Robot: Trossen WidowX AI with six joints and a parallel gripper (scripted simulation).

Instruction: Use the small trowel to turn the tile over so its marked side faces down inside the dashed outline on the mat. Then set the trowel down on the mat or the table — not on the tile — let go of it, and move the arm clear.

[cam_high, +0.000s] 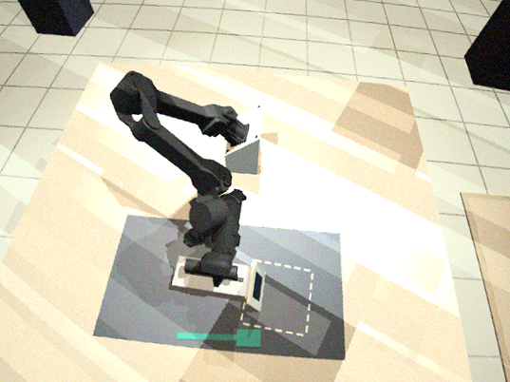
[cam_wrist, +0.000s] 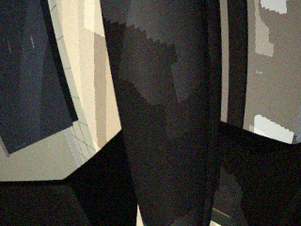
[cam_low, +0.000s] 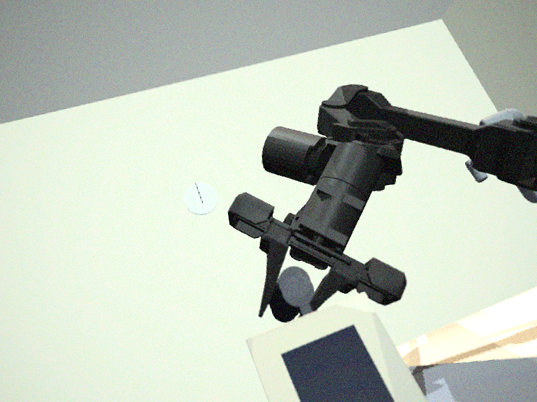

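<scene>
My gripper tip is 2 cm past the tile, 9 cm to the right of it and 6 cm above it. The rest, counted from my gripper tip: grey mat (3 cm behind, 1 cm to the left, 13 cm below); then arrow (11 cm ahead, 4 cm to the left, 10 cm below); then trowel (3 cm behind, 1 cm below).
</scene>
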